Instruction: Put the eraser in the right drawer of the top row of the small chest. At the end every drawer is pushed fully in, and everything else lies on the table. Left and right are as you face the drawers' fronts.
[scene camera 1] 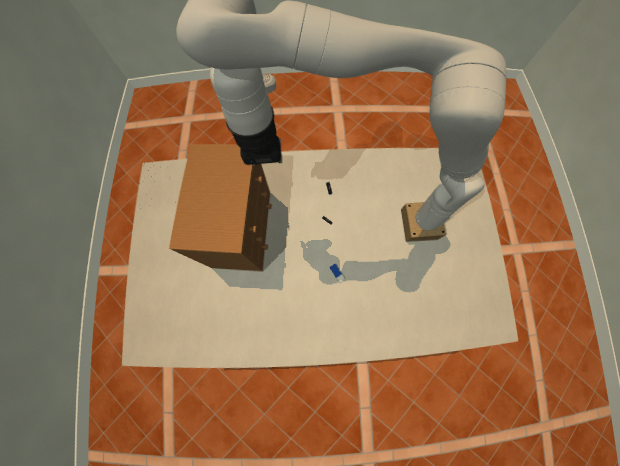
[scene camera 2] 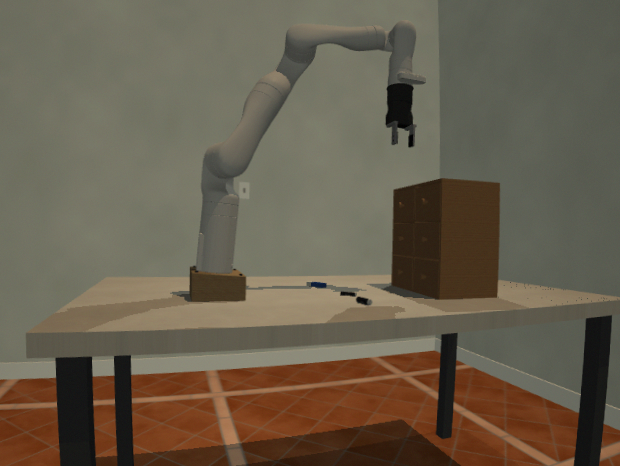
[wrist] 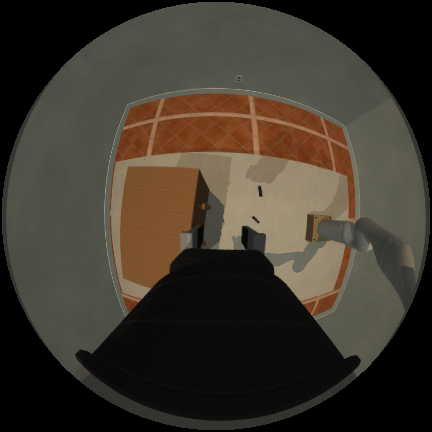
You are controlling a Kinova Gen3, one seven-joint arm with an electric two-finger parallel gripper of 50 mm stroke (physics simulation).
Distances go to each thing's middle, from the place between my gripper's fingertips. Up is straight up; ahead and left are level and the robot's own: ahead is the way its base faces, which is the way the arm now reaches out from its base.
Now: the small wooden chest point(scene camera 1: 209, 224) 270 mm below my hand, 160 mm ahead of it and 30 mm to the left of it.
